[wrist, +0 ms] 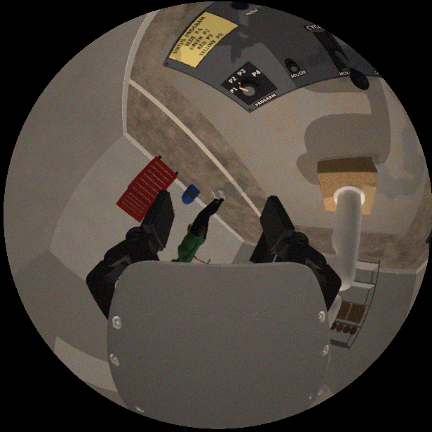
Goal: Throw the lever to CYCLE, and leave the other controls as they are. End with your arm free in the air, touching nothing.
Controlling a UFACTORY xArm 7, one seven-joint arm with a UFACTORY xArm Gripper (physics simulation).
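Note:
The lever (359,79) has a round black knob and stands at the right end of the dark control panel (270,37), at the upper right of the wrist view. Its slot runs between the label CYCLE at the top and the partly covered label HOLD below. The knob is at the HOLD end. My gripper (218,204) is open and empty, with its fingers wide apart. It is away from the panel and touches no control. The program dial (248,90) has its yellow pointer toward the P1 and P2 side; the exact setting is hard to tell.
A MODE control (292,65) sits between dial and lever. A yellow status card (204,40) is on the panel. The robot's pale arm (347,235) rises from a wooden block (346,167) at the right. A red slatted object (146,189), a blue item (190,194) and a person (191,246) are beyond the fingers.

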